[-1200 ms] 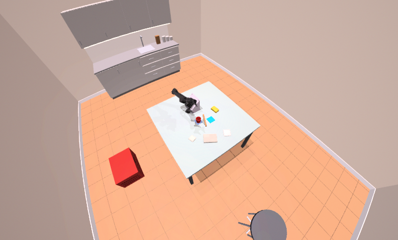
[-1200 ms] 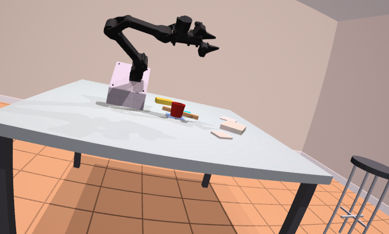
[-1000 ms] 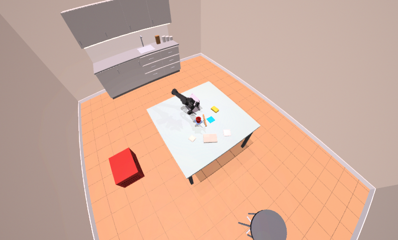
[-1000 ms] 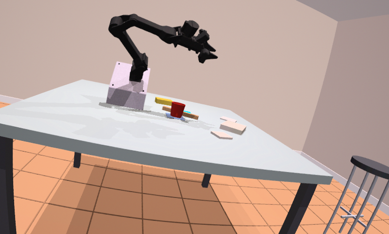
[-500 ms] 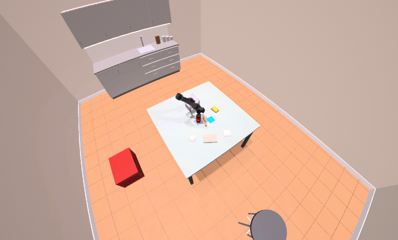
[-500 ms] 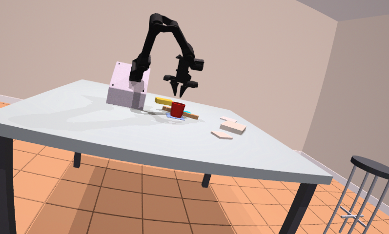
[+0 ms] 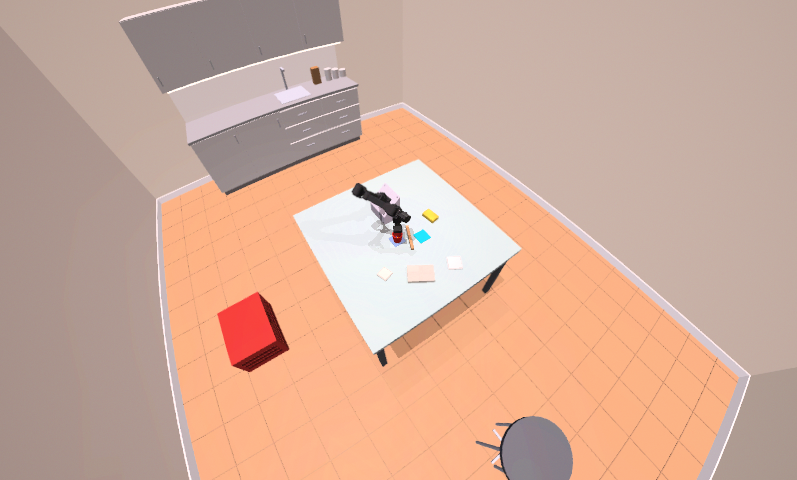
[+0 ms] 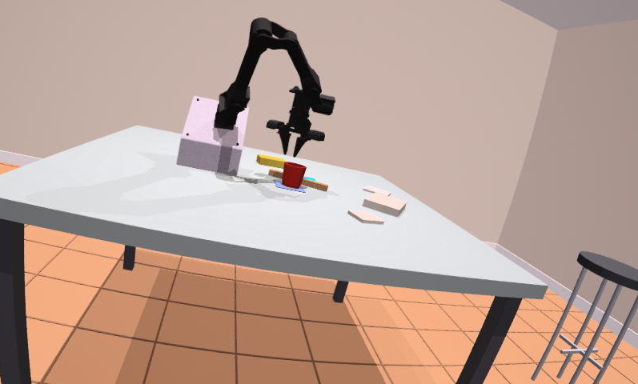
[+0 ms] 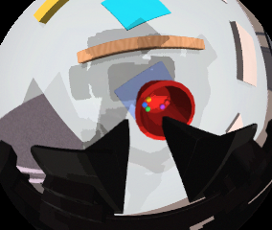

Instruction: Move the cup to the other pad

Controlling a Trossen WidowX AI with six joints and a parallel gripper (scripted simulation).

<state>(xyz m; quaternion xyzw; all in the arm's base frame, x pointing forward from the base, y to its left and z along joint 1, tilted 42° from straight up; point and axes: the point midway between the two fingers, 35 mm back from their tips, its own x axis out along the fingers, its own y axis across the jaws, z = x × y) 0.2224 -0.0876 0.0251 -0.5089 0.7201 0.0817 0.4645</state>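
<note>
My gripper tip is now 2 cm short of the red cup, 2 cm to the left of it and 6 cm above it. From my gripper tip the other things lie so: orange stick 6 cm ahead, 6 cm to the left, 10 cm below; cyan pad 11 cm ahead, 15 cm to the left, 10 cm below; pale blue pad 2 cm ahead, 2 cm to the right, 10 cm below.
</note>
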